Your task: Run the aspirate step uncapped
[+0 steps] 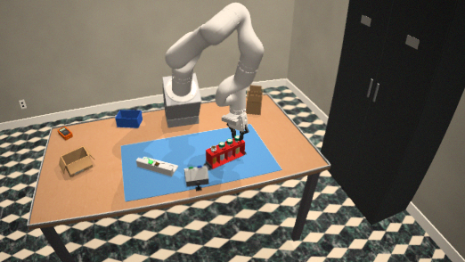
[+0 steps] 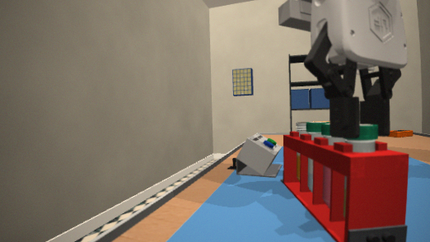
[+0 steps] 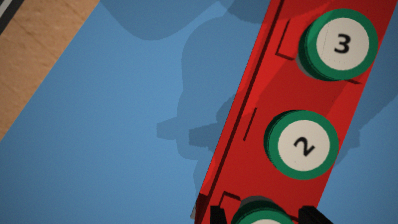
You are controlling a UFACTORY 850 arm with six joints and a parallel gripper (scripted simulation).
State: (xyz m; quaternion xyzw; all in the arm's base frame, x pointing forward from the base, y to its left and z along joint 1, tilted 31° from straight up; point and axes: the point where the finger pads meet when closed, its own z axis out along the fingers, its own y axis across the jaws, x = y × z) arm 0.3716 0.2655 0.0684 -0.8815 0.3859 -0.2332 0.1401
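The green cap lies 1 cm below my hand. From my hand the other things lie so: green ready key (28 cm to the right, 14 cm ahead, 6 cm below); then key housing (25 cm to the right, 16 cm ahead, 8 cm below); then blue cycle key (23 cm to the right, 14 cm ahead, 6 cm below).
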